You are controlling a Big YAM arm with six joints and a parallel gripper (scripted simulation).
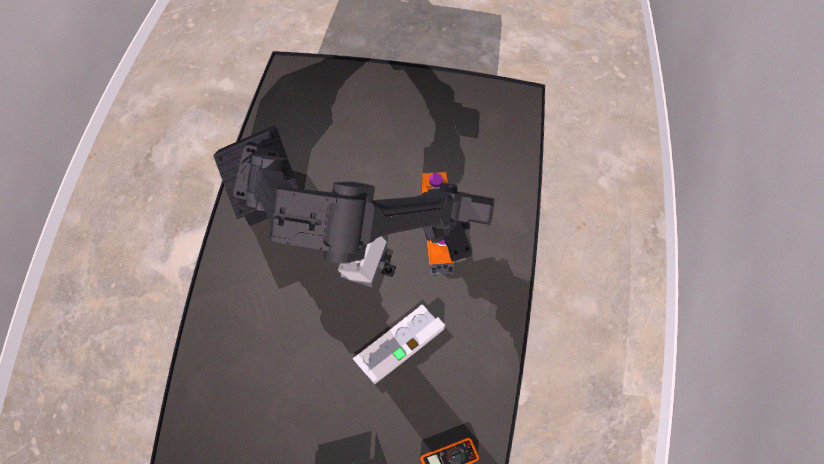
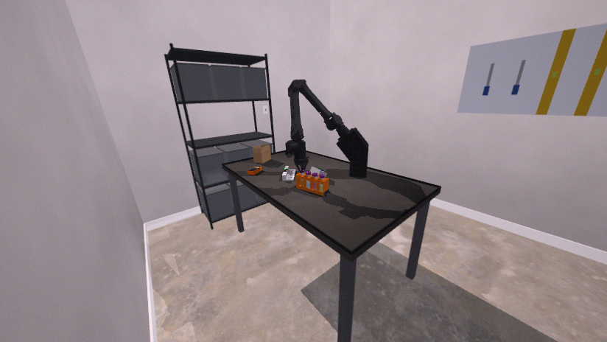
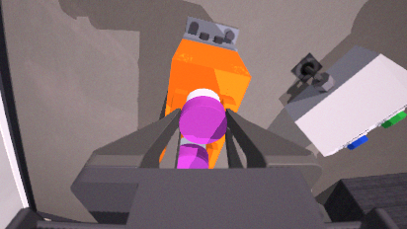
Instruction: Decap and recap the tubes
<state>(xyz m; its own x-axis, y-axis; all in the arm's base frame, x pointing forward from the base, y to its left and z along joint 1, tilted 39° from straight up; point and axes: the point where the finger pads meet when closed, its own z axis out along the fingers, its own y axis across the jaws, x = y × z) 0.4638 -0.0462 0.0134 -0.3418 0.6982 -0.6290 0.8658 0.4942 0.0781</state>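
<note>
Right now my hand is right at the cap. Also, from my hand: green key: 220 mm behind, 50 mm to the right, 50 mm below; then blue key: 210 mm behind, 50 mm below; then key housing: 200 mm behind, 60 mm below, 30 mm to the right.
</note>
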